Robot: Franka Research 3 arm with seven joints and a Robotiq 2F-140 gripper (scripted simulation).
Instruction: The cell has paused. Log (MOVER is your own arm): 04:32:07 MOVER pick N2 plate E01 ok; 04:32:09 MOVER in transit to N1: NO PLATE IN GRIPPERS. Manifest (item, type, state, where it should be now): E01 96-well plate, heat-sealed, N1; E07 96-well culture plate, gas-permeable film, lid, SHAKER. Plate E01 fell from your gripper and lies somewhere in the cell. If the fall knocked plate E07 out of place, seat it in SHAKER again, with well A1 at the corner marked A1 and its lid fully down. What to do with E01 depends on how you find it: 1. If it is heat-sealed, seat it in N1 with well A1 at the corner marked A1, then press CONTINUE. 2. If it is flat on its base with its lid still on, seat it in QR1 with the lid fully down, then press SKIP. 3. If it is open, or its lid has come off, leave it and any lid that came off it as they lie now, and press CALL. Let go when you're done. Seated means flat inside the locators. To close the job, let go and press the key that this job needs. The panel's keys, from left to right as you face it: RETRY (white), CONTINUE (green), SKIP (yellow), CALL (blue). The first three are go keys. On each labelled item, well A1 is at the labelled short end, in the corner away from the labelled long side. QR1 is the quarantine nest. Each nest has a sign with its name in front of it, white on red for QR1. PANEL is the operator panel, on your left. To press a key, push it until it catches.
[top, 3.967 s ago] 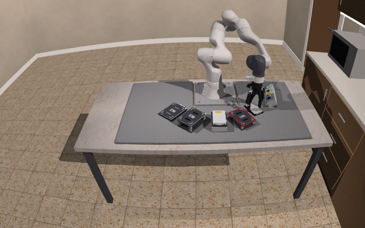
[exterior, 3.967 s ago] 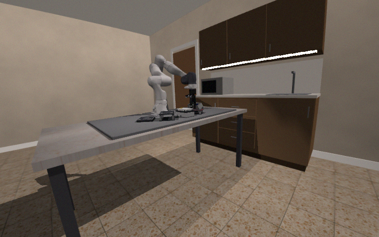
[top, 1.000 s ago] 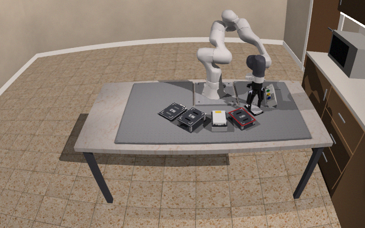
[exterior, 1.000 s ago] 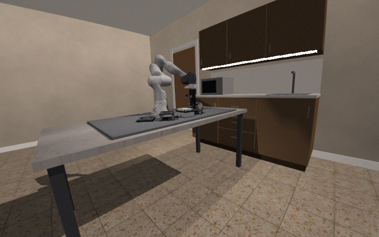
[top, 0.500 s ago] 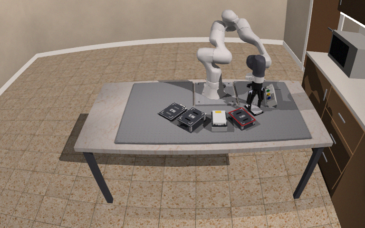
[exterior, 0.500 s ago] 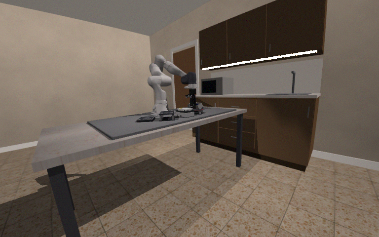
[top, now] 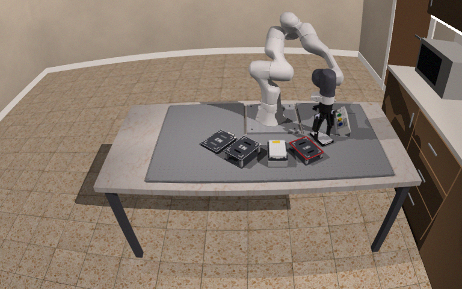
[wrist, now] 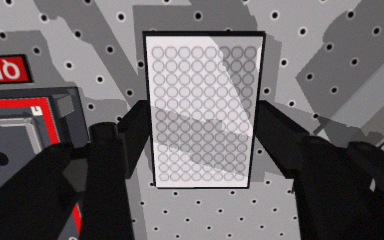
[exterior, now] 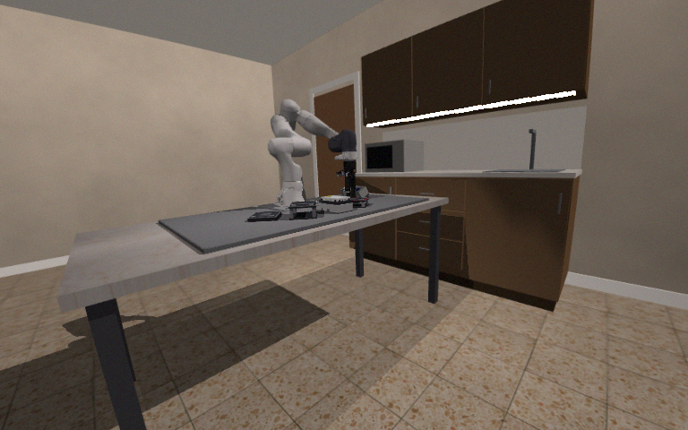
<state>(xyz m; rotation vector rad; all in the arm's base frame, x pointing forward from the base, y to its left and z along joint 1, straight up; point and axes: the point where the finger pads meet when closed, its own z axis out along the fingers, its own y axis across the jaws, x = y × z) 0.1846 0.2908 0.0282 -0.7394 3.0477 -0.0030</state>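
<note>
Right now the A1 mark is 12 cm ahead of my hand, 36 cm to the right of it and 2 cm above it. Also, from my hand: yellow key: 11 cm behind, 13 cm to the left, 3 cm above; blue CALL key: 6 cm behind, 12 cm to the left, 3 cm above; plate E01: 2 cm below.
</note>
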